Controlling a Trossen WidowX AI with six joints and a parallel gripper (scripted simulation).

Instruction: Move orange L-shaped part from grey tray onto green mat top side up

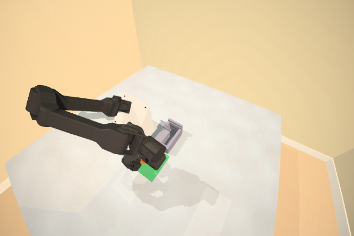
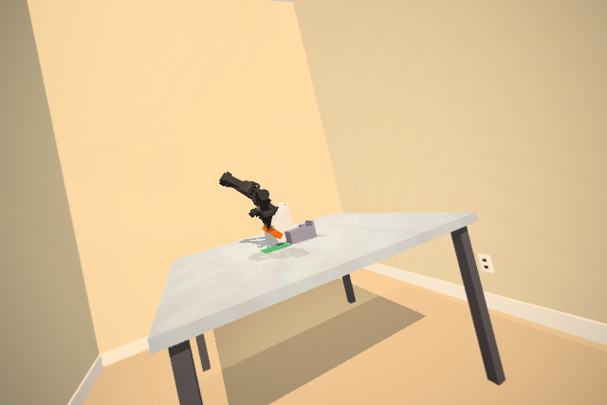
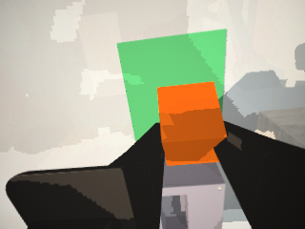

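Right now the green mat is 2 cm to the left of my gripper tip and 12 cm below it. The rest, counted from my gripper tip: orange l-shaped part (1 cm behind, 3 cm to the left, 3 cm below).
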